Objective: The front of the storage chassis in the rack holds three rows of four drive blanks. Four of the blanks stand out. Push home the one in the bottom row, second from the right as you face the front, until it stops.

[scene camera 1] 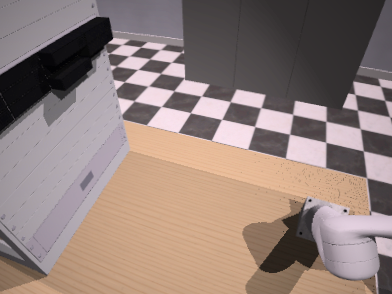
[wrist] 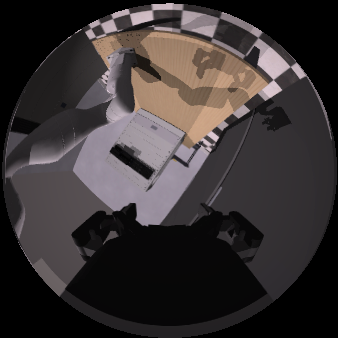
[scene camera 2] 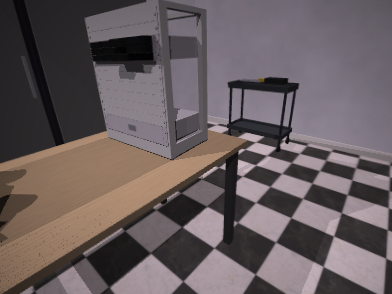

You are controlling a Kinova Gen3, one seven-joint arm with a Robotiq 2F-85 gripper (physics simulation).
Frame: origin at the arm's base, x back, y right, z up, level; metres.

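Seen in the pictures: gripper, fingertip midpoint: (wrist: 166, 210); arm's base, link origin: (scene camera 1: 321, 220) (wrist: 121, 60).
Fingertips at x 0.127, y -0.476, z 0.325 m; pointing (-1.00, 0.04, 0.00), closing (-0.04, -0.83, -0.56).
Offsets run from my fingertips to a thing's middle. Level surfaces: height alone.
The grey rack (scene camera 1: 65, 155) (scene camera 2: 131, 95) (wrist: 156, 135) stands on the table and holds the black storage chassis (scene camera 1: 20, 90) (scene camera 2: 122, 49) (wrist: 132, 162). In scene camera 1, a black bottom-row blank {dx -0.820, dy +0.418, dz +0.067 m} (scene camera 1: 71, 76) stands out near the chassis's far, right-hand end and looks like the second from the right. Another blank {dx -0.820, dy +0.418, dz +0.124 m} (scene camera 1: 67, 50) stands out above it. The blanks cannot be told apart in the wrist view. My gripper (wrist: 166, 210) is open and empty, well away from the rack. It does not show in either scene view.
The wooden table {dz -0.372 m} (scene camera 1: 175, 210) (scene camera 2: 100, 165) (wrist: 155, 50) carries the arm's base (scene camera 1: 327, 220). The arm (wrist: 122, 90) reaches down the left of the wrist view, close beside the rack in that view. A dark cabinet (scene camera 1: 265, 45) stands beyond the table. A black trolley (scene camera 2: 260, 88) stands behind the rack.
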